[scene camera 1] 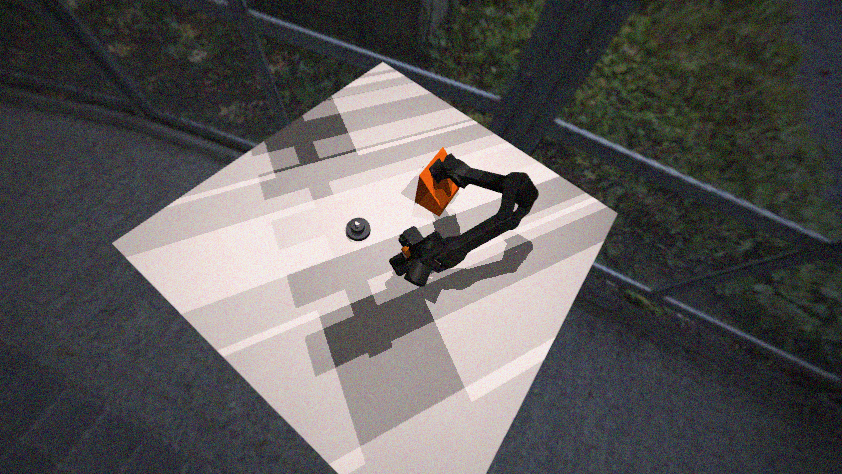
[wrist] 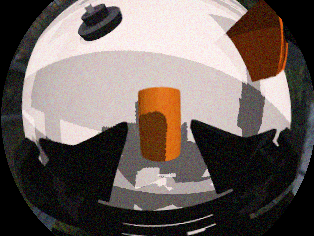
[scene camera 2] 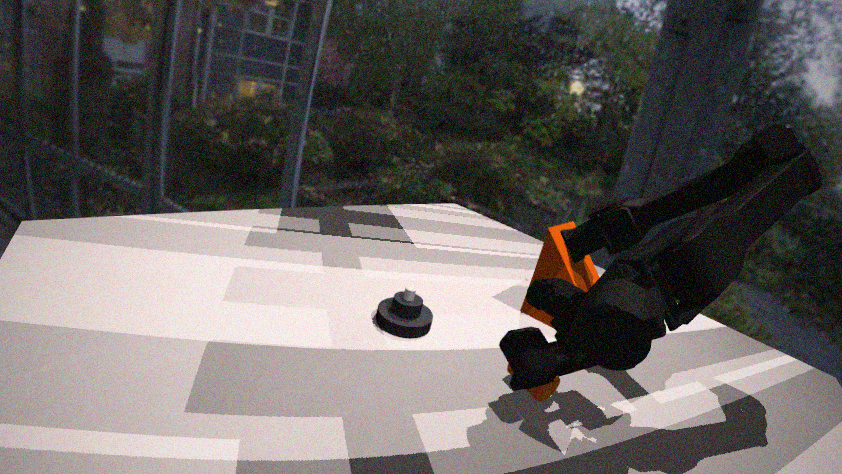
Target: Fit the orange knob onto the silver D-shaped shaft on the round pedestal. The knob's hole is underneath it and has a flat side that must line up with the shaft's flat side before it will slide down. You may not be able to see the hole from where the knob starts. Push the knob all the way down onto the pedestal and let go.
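Observation:
Round dark pedestal, orange knob. My gripper: open, empty, holding nothing; shows in the wrist view, in scene camera 1 too.

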